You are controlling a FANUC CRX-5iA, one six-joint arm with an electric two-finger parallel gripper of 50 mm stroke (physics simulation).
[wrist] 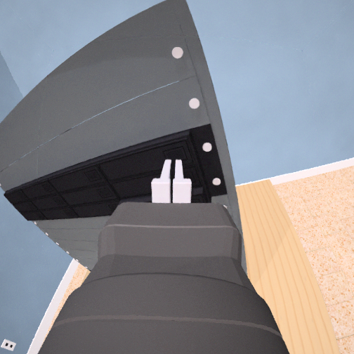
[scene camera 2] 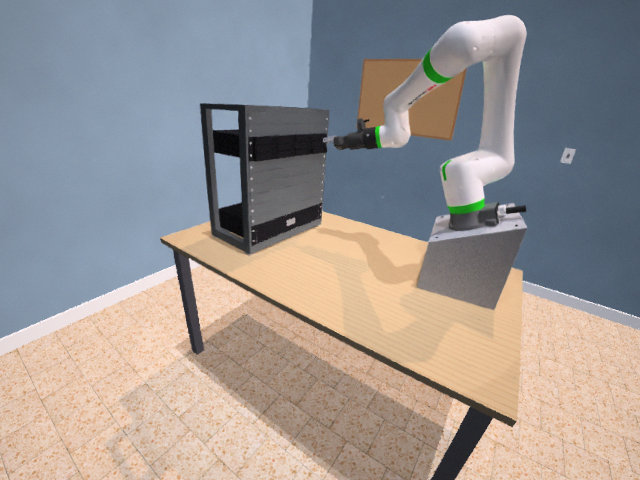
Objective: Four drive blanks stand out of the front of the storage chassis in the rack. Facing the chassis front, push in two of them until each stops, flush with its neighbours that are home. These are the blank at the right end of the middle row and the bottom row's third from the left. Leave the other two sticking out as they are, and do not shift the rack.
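Where they show: gripper, fingertip midpoint: [scene camera 2: 323, 140]; arm's base, link origin: [scene camera 2: 469, 223].
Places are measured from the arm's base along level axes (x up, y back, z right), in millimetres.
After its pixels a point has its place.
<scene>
The black storage chassis [scene camera 2: 286, 146] @[x 194, y -714, z -258 mm] [wrist: 125, 167] is in the upper part of the rack [scene camera 2: 247, 191] @[x 33, y -726, z -453 mm] [wrist: 120, 80]. Its front shows rows of dark blanks in the wrist view, seen at a steep angle. My gripper [scene camera 2: 324, 139] @[x 206, y -721, z -6 mm] [wrist: 173, 169] is shut with nothing between its fingers. Its tips are at the right end of the chassis front, over the right-hand column of blanks; I cannot tell whether they touch. The blank at the right end of the middle row is partly hidden behind the fingers. The bottom row's third blank from the left cannot be picked out; the gripper body covers part of that row.
The rack stands on the wooden table [scene camera 2: 310, 289] @[x -253, y -375, z -454 mm] [wrist: 280, 250]. Grey filler panels [scene camera 2: 289, 180] @[x 41, y -730, z -219 mm] lie below the chassis, with a black unit [scene camera 2: 273, 228] @[x -164, y -726, z -318 mm] near the rack's foot. Pale screws [wrist: 207, 147] line the rack's right post. The arm's grey pedestal [scene camera 2: 465, 268] @[x -121, y 49, z -124 mm] stands at the table's other end.
</scene>
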